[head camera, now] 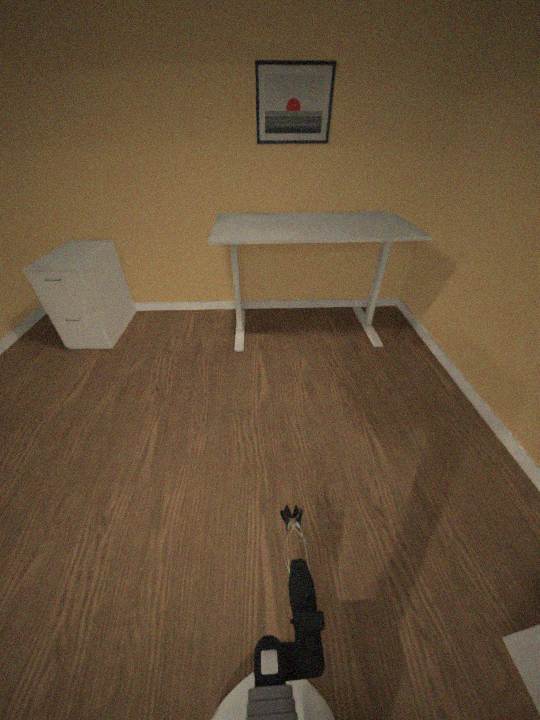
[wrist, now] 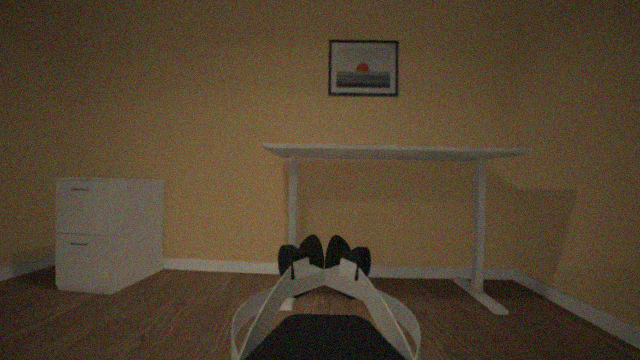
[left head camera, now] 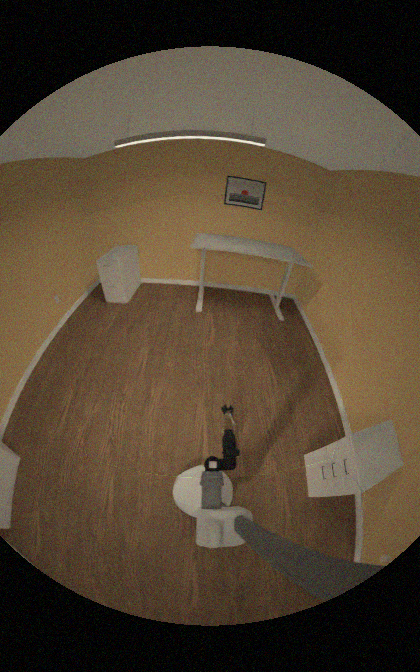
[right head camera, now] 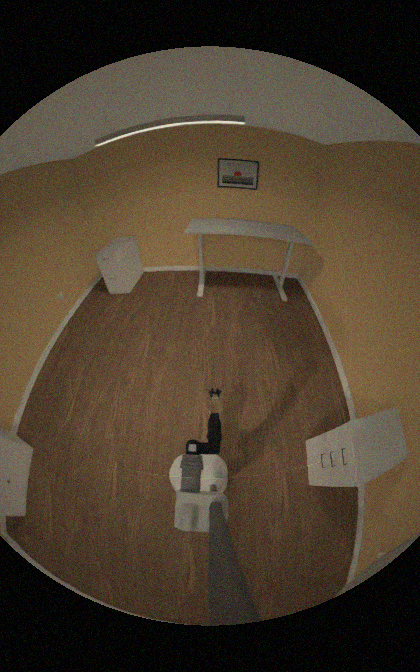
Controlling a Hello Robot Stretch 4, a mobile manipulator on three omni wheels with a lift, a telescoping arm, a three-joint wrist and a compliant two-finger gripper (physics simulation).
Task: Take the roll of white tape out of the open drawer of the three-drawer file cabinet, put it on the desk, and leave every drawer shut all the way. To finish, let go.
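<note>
The white desk (head camera: 313,226) (left head camera: 245,245) (right head camera: 245,228) (wrist: 395,152) stands against the far wall, well ahead of my gripper. The white three-drawer file cabinet (left head camera: 377,457) (right head camera: 382,445) stands at the right wall with three dark handles. Its drawers look shut in the left and right head camera views. My gripper (head camera: 291,512) (left head camera: 228,408) (right head camera: 215,392) (wrist: 324,254) is shut and empty, its fingertips together above the floor. The roll of white tape does not show in any view, and no tape can be made out on the desk.
A white two-drawer cabinet (head camera: 87,296) (left head camera: 120,275) (right head camera: 120,265) (wrist: 110,230) stands left of the desk near the corner. Another white piece of furniture (left head camera: 6,490) (right head camera: 12,475) is at the left edge. A framed picture (head camera: 295,101) (wrist: 363,67) hangs above the desk. Wood floor lies between me and the desk.
</note>
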